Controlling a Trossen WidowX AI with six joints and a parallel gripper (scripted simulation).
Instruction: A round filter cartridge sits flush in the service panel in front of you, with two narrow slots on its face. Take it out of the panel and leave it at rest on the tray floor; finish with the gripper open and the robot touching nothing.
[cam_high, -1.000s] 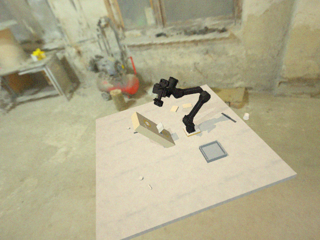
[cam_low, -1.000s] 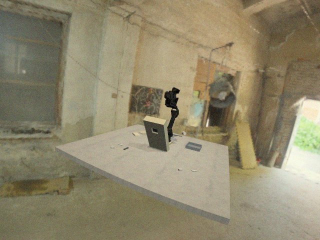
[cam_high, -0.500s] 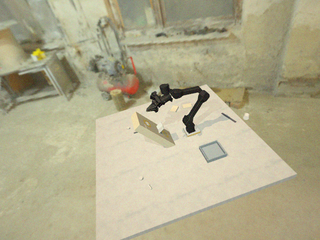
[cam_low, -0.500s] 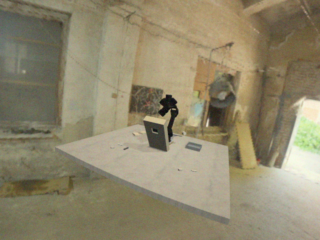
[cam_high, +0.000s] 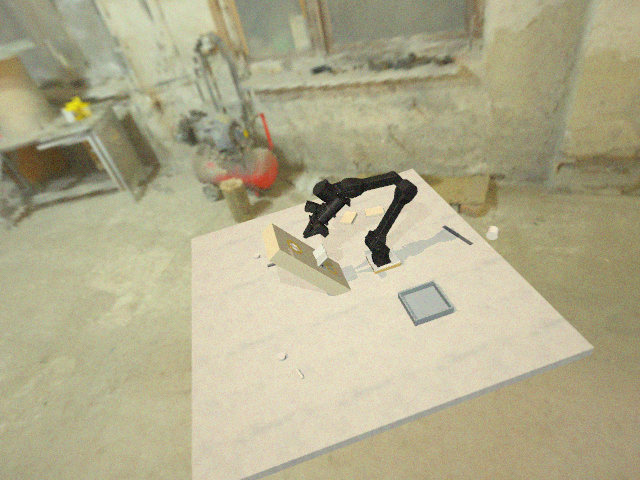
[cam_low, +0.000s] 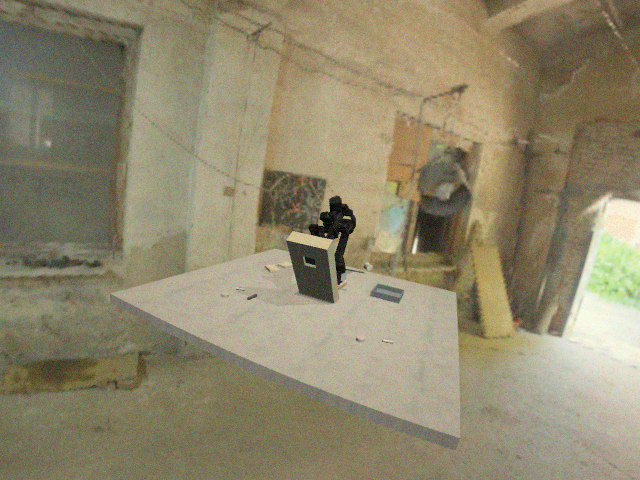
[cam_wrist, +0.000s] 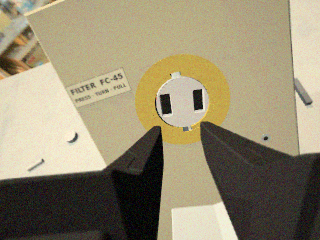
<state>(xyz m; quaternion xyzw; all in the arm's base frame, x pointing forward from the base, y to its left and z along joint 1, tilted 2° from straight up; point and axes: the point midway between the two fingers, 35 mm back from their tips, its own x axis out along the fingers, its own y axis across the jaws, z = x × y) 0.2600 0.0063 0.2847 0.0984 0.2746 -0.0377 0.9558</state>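
Now: gripper tip 6 cm short of the round filter cartridge, 5 cm above it and 1 cm to the left of it. Also, from my gripper tip: grey tray 35 cm behind, 29 cm to the left, 27 cm below; then service panel 12 cm below, 1 cm ahead.
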